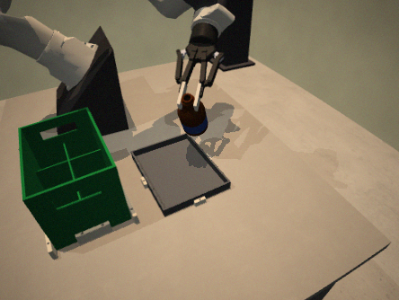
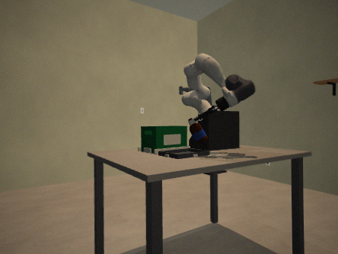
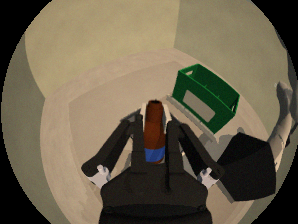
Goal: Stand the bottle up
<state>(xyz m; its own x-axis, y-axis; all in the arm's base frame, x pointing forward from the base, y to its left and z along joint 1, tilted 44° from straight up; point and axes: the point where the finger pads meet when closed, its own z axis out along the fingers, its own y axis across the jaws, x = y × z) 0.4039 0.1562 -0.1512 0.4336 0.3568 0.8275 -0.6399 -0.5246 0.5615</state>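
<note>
The bottle lies 1 cm behind my hand, 1 cm to the left of it and 6 cm below it. Also, from my hand: green crate: 33 cm to the right, 13 cm below; then dark tray: 3 cm ahead, 6 cm to the right, 20 cm below.
</note>
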